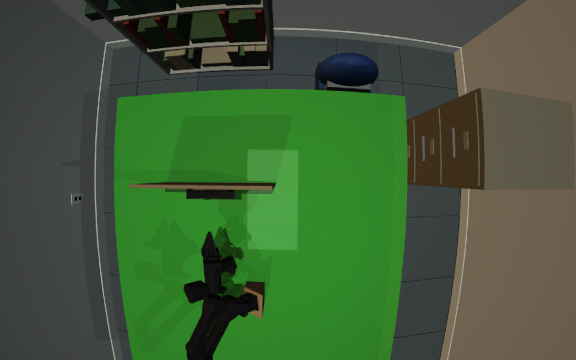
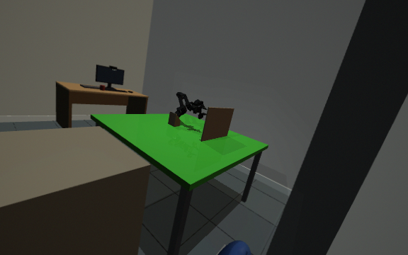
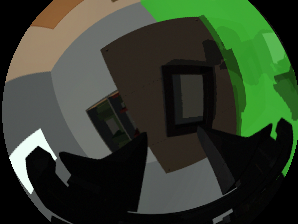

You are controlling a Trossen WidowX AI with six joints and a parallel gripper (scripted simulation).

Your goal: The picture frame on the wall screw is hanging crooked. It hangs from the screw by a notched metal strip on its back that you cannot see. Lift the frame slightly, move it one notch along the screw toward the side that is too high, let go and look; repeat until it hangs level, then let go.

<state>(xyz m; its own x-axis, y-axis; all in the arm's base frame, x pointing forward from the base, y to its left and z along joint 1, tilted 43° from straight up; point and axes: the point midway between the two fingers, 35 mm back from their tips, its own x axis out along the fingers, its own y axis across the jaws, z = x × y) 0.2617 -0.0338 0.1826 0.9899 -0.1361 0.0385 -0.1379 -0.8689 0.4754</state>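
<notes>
Now: gripper tip 14 cm short of the picture frame, 6 cm above it and 1 cm to the right of it. From my gripper tip the other things lie so: brown wall board: 15 cm ahead, 7 cm below, 1 cm to the left.
</notes>
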